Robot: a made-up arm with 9 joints. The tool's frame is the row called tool.
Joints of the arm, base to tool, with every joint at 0 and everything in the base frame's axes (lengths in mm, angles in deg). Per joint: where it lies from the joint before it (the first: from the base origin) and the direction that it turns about. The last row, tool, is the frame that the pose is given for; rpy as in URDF.
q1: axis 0 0 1 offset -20.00 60.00 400.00
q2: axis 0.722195 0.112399 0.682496 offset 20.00 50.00 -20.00
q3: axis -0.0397 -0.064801 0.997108 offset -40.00 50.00 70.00
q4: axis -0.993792 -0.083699 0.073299 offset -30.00 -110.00 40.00
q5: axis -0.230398 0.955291 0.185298 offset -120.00 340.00 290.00
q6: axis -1 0 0 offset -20.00 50.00 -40.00
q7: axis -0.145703 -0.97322 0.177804 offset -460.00 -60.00 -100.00
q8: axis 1 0 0 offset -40.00 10.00 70.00
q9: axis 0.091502 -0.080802 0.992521 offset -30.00 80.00 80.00
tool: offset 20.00 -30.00 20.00 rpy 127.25 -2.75 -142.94
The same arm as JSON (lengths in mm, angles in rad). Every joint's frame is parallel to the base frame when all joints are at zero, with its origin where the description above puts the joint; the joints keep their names.
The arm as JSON. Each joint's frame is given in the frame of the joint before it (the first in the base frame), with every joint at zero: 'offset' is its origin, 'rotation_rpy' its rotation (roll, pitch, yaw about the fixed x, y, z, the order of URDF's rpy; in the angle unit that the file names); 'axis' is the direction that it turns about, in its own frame. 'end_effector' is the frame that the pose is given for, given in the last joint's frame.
{"length_unit": "mm", "angle_unit": "rad", "chain": [{"id": "q1", "offset": [-20.0, 60.0, 400.0], "rotation_rpy": [0.0, 0.0, 0.0], "axis": [0.0, 0.0, 1.0]}, {"id": "q2", "offset": [20.0, 50.0, -20.0], "rotation_rpy": [0.0, 0.0, 0.0], "axis": [0.722195, 0.112399, 0.682496]}, {"id": "q3", "offset": [-40.0, 50.0, 70.0], "rotation_rpy": [0.0, 0.0, 0.0], "axis": [-0.0397, -0.064801, 0.997108]}, {"id": "q4", "offset": [-30.0, -110.0, 40.0], "rotation_rpy": [0.0, 0.0, 0.0], "axis": [-0.993792, -0.083699, 0.073299]}, {"id": "q5", "offset": [-120.0, 340.0, 290.0], "rotation_rpy": [0.0, 0.0, 0.0], "axis": [-0.230398, 0.955291, 0.185298]}, {"id": "q6", "offset": [-20.0, 50.0, -40.0], "rotation_rpy": [0.0, 0.0, 0.0], "axis": [-1.0, 0.0, 0.0]}, {"id": "q7", "offset": [-460.0, -60.0, -100.0], "rotation_rpy": [0.0, 0.0, 0.0], "axis": [-0.145703, -0.97322, 0.177804]}, {"id": "q8", "offset": [-40.0, 10.0, 70.0], "rotation_rpy": [0.0, 0.0, 0.0], "axis": [1.0, 0.0, 0.0]}, {"id": "q9", "offset": [-30.0, 80.0, 80.0], "rotation_rpy": [0.0, 0.0, 0.0], "axis": [0.091502, -0.080802, 0.992521]}], "end_effector": {"offset": [20.0, -30.0, 20.0], "rotation_rpy": [2.2209, -0.048, -2.4948]}}
